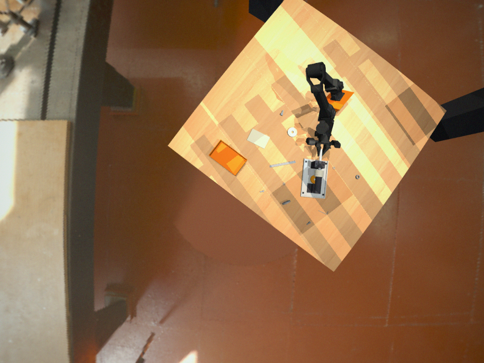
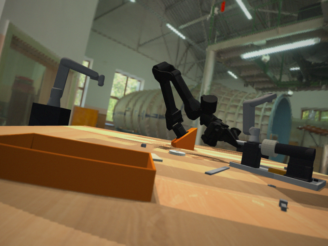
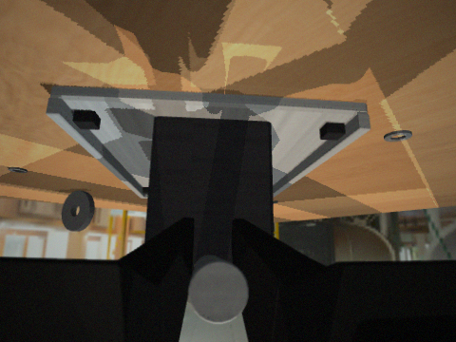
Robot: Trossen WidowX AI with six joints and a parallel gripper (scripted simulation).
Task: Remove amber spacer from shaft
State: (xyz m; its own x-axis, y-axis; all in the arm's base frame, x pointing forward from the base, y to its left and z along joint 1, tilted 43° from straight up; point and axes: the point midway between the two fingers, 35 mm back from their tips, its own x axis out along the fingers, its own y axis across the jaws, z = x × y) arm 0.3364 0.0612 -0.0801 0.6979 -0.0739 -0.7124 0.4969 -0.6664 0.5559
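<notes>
Right now the grey shaft is 40 mm ahead of my gripper tip, 20 mm to the left of it and 20 mm above it. Round my gripper tip: white ring: 210 mm to the right, 60 mm below, 40 mm behind; grey strip: 150 mm to the right, 150 mm ahead, 60 mm below; amber spacer: 110 mm ahead, 70 mm to the left, 50 mm below.
</notes>
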